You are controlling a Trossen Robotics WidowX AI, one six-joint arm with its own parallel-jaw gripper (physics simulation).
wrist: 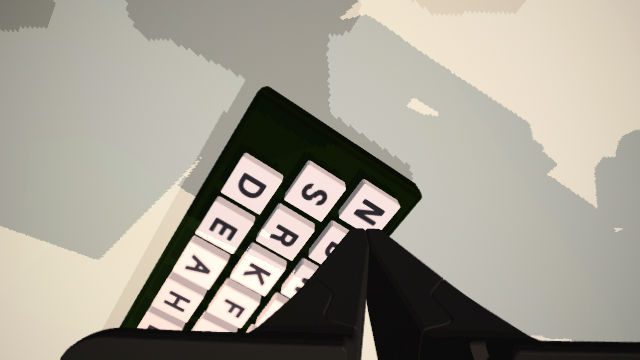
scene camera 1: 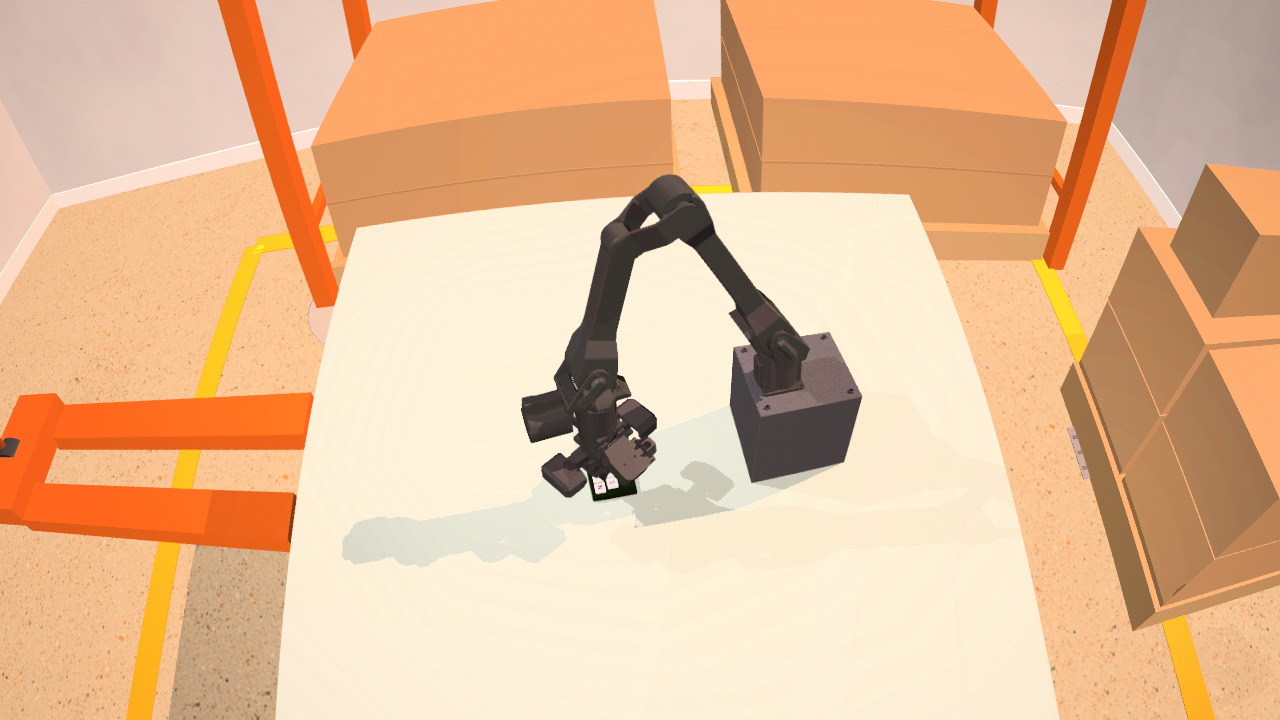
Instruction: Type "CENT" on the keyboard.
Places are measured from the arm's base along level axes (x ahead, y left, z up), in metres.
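Pixels of known places: gripper, between the fingertips: (wrist: 364,242) (scene camera 1: 602,477); arm's base, origin of its link: (scene camera 1: 778,379).
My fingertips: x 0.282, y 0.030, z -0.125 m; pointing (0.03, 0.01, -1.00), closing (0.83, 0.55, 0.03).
For each thing: its middle in the pictures, then the offset to it from my fingertips. Level surfaces: height alone.
- dark green keyboard, middle of its body: (wrist: 210,332) (scene camera 1: 602,441) dx -0.015, dy -0.092, dz -0.035 m
- N key, middle of its body: (wrist: 368,209) (scene camera 1: 600,488) dx +0.006, dy +0.000, dz -0.029 m
- S key, middle of its body: (wrist: 315,191) (scene camera 1: 612,483) dx -0.015, dy -0.005, dz -0.029 m
- D key, middle of its body: (wrist: 252,183) dx -0.035, dy -0.015, dz -0.029 m
- E key, middle of its body: (wrist: 225,225) dx -0.035, dy -0.036, dz -0.029 m
- R key, middle of its body: (wrist: 285,232) dx -0.015, dy -0.026, dz -0.029 m
- cream table, height of its surface: dz -0.043 m
The dark green keyboard (scene camera 1: 617,493) (wrist: 300,131) lies on the table, mostly hidden under the arm in the scene view. In the wrist view its white keys run diagonally: the N key (wrist: 370,206) at the right end, with the S key (wrist: 315,191), D key (wrist: 252,184), E key (wrist: 225,226) and R key (wrist: 286,232) to its left. My gripper (wrist: 364,242) is shut and empty, pointing down over the keyboard. Its tips appear at the lower edge of the N key and partly cover the key beside it, which looks like B. Contact cannot be told. The C and T keys do not show.
The arm's dark base box (scene camera 1: 792,438) stands on the cream table (scene camera 1: 465,626), right of the keyboard. Large cardboard boxes (scene camera 1: 501,116) stand behind the table, and more boxes (scene camera 1: 1172,429) stand to the right. An orange pallet jack (scene camera 1: 179,420) is at the left edge.
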